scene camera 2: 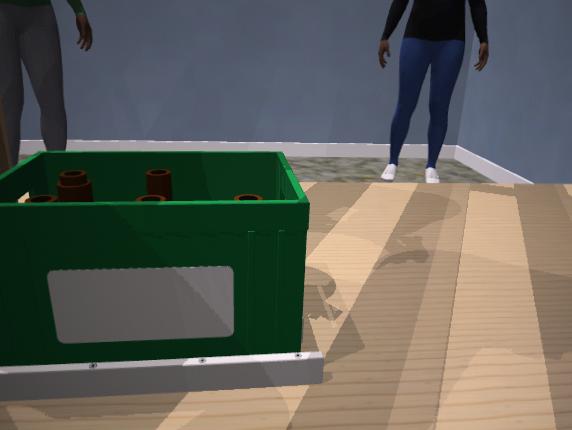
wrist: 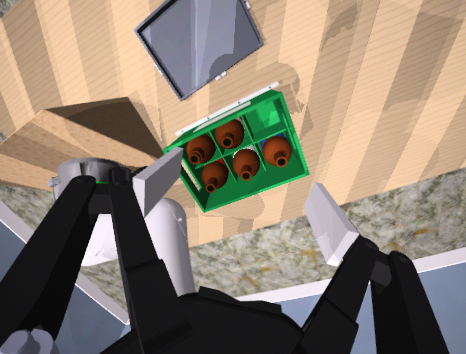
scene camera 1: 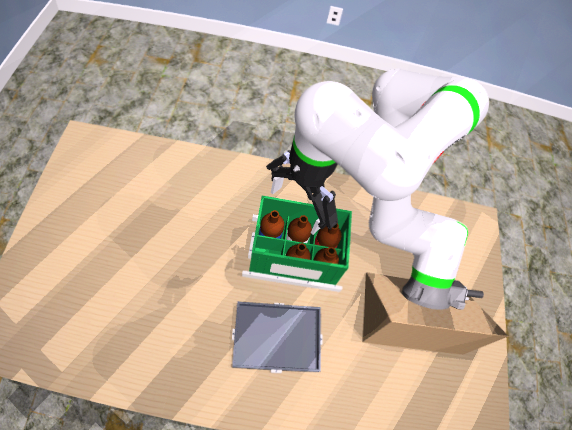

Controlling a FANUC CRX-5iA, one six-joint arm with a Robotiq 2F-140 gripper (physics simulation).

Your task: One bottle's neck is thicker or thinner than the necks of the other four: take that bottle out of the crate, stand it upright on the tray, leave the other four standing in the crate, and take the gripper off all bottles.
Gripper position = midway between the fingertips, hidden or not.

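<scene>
Grey tray (wrist: 189,51). Gripper (scene camera 1: 295,209), (wrist: 245,178): open, holding nothing.
</scene>
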